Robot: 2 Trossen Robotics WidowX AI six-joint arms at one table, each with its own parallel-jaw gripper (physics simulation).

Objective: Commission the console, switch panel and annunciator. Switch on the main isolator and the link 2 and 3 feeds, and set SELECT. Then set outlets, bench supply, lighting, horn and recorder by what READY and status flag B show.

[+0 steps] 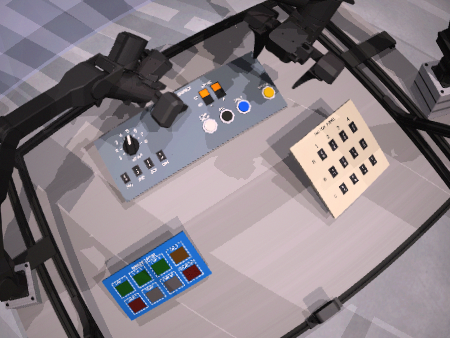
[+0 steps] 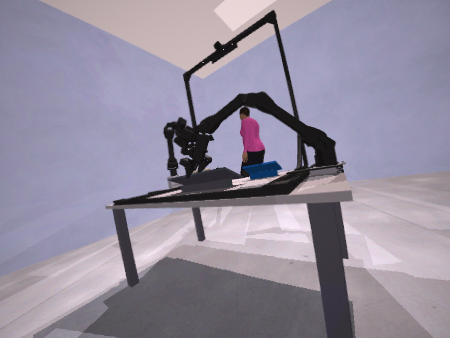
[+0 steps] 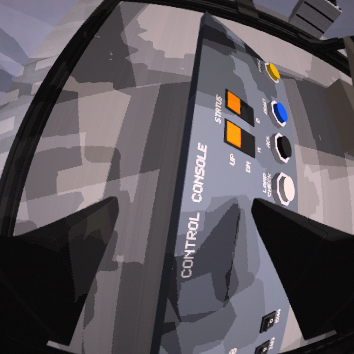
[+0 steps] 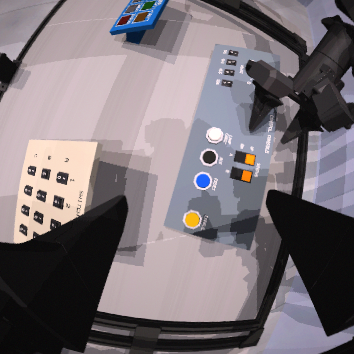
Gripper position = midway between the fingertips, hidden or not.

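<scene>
Left gripper (image 1: 175, 97), open, holds nothing. Right gripper (image 1: 273, 72), open, empty, holds nothing. Left gripper again (image 3: 185, 204). Left gripper (image 4: 266, 135), right gripper (image 4: 197, 199).
</scene>
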